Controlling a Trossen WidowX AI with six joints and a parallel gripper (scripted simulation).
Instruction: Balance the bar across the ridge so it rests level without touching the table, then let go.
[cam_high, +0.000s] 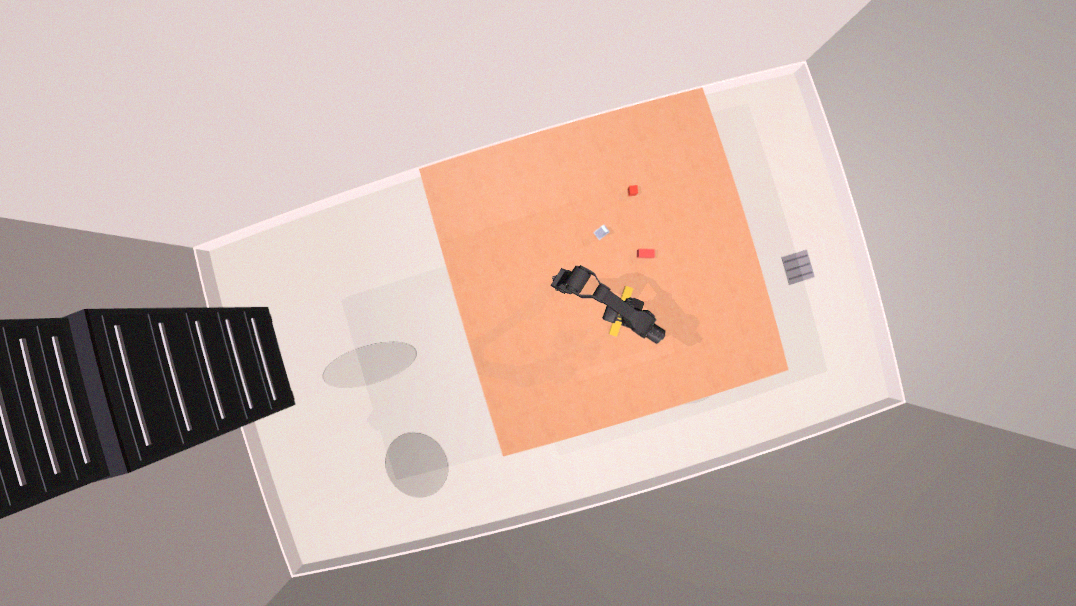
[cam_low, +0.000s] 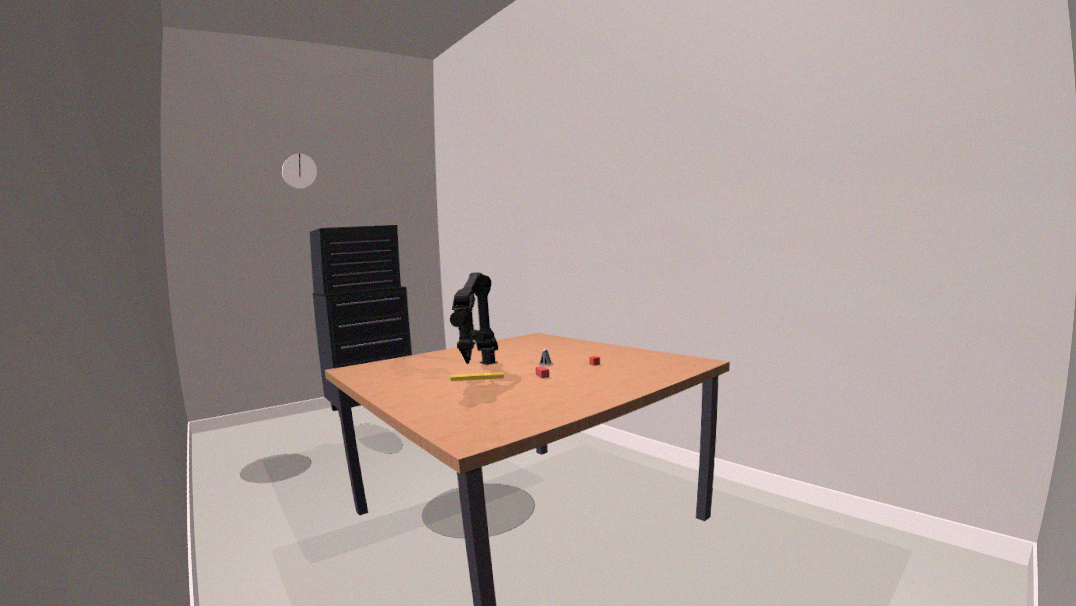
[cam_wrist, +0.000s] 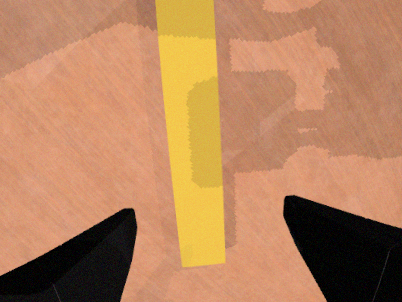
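My gripper tip is 1 cm short of the yellow bar, 3 cm to the right of it and 6 cm above it. Round my gripper tip: red cube 21 cm ahead, 50 cm to the left, 5 cm below.
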